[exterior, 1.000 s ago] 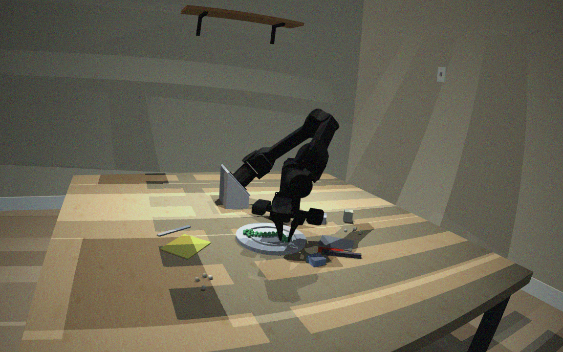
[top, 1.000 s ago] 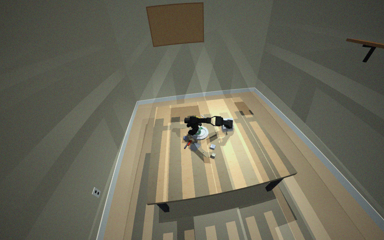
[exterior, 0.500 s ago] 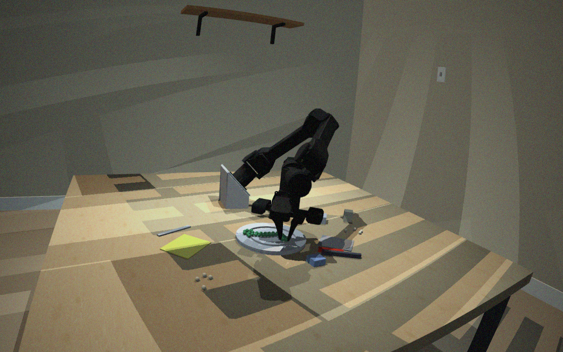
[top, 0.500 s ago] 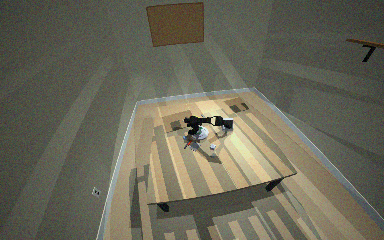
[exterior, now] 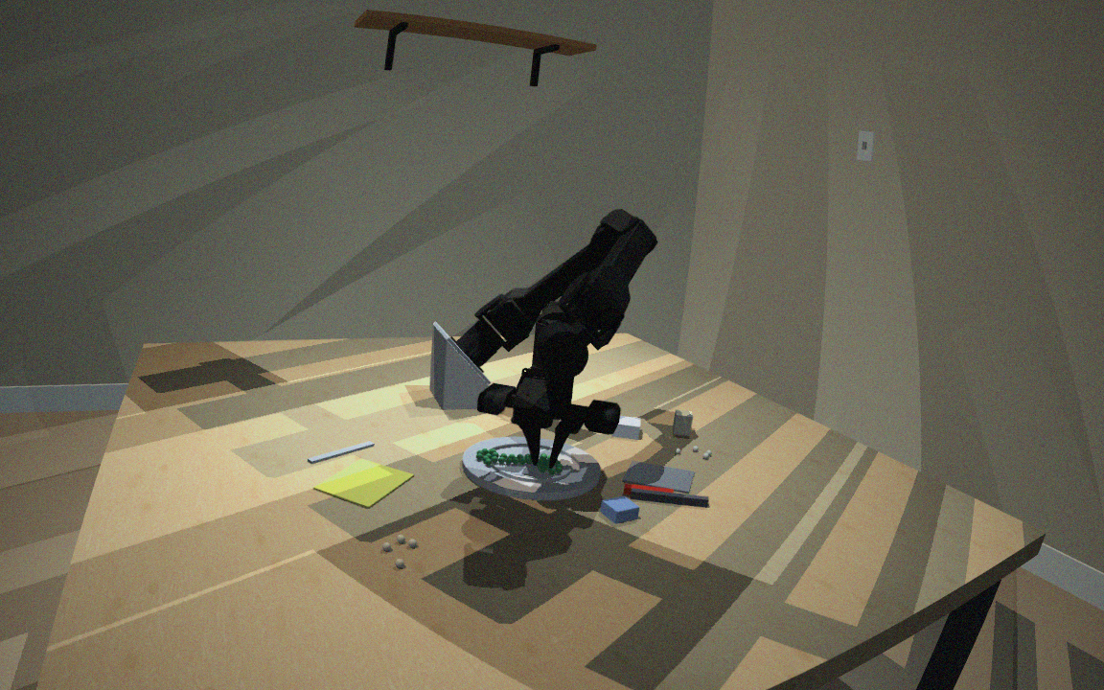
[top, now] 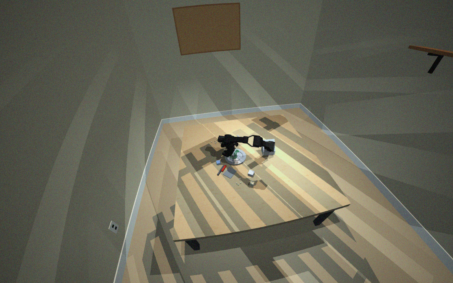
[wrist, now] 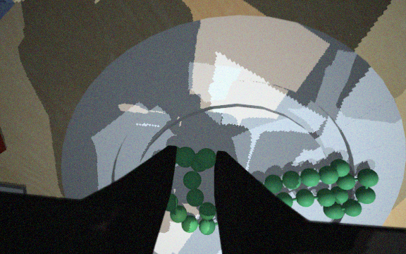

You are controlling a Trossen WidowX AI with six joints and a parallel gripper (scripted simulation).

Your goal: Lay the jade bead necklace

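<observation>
Now: the round grey bead board 4 cm behind my gripper tip, 2 cm below it and 1 cm to the left of it. From my gripper tip the other things lie so: grey plate 17 cm to the left, 5 cm ahead, 2 cm below; then blue block 13 cm ahead, 4 cm to the left, 2 cm below; then red and black pen 12 cm to the left, 11 cm ahead, 2 cm below.
</observation>
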